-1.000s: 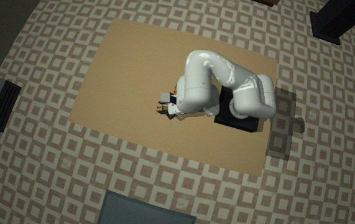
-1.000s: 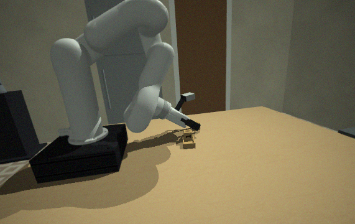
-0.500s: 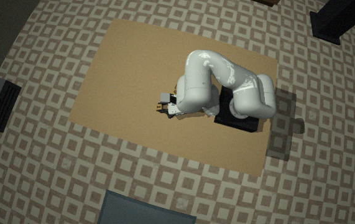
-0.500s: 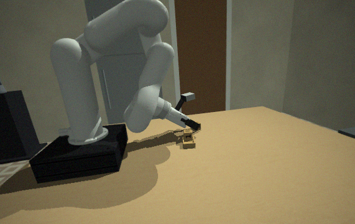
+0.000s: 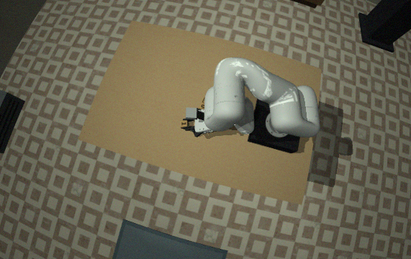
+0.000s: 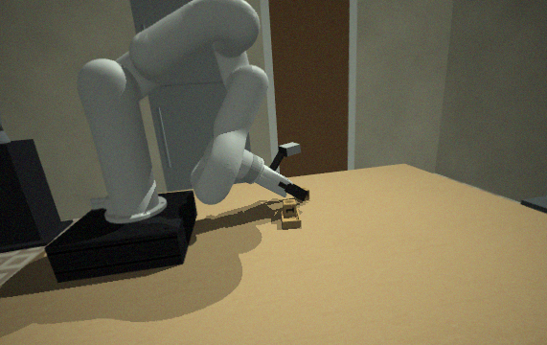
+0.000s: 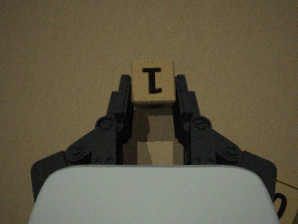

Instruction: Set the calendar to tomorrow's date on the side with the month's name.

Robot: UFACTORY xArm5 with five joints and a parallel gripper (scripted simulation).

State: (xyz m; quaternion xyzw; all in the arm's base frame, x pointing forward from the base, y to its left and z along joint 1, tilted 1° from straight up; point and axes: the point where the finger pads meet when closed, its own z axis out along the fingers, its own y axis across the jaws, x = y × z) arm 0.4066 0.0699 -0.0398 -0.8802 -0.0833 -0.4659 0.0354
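The wooden date cube lies 20 mm ahead of my hand and 10 mm below it. Round my hand: wooden calendar tray 110 mm to the right, 60 mm behind, 20 mm below.
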